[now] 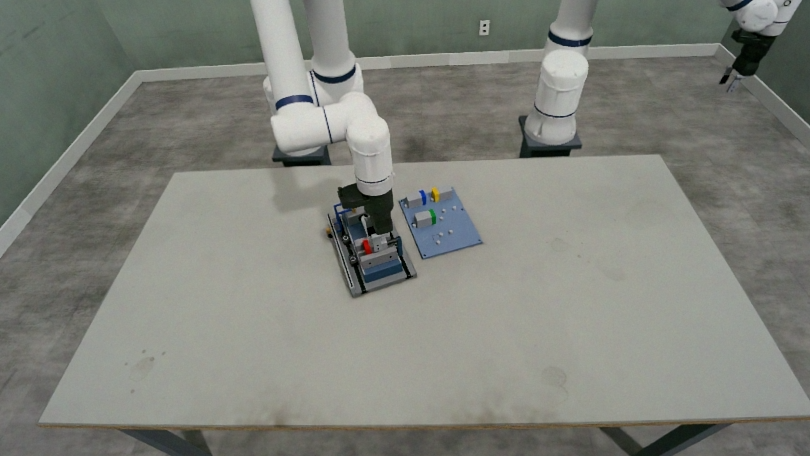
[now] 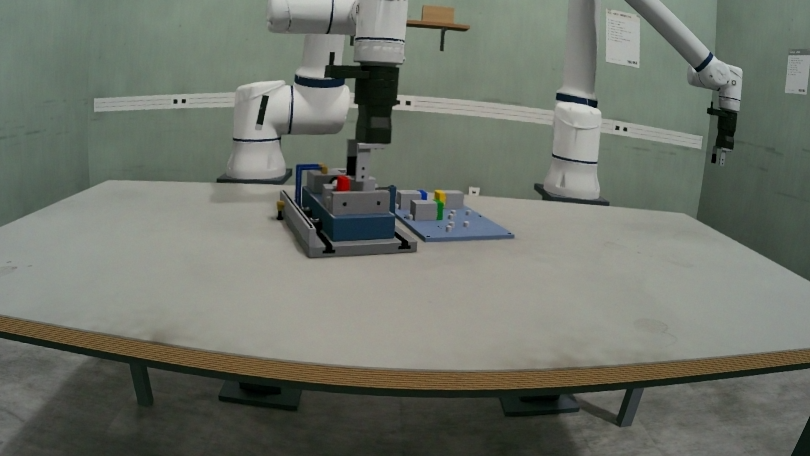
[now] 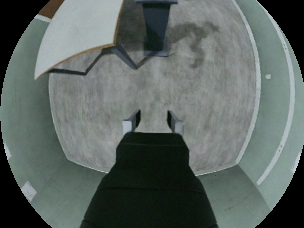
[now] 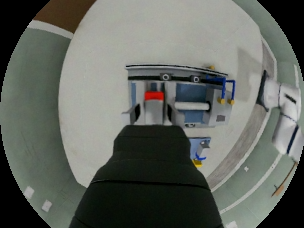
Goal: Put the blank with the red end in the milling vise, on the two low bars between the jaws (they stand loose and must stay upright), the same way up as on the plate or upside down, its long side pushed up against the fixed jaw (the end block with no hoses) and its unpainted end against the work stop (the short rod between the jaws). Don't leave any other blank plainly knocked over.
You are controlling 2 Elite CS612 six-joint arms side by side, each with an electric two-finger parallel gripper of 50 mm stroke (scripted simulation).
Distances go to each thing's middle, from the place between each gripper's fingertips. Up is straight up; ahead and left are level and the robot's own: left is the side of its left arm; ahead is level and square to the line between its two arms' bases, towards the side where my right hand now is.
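The fixed jaw [image 2: 358,202] is 65 cm ahead of my left gripper [image 1: 725,87], 124 cm to the right of it and 10 cm below it. As for the blue plate [image 1: 464,235], my left gripper is 45 cm short of it, 106 cm to the left of it and 17 cm above it.
From my right hand [image 2: 356,178], the blue plate is 17 cm behind, 18 cm to the left and 13 cm below. The fixed jaw is 2 cm ahead of my right hand, 1 cm to the left of it and 5 cm below it.
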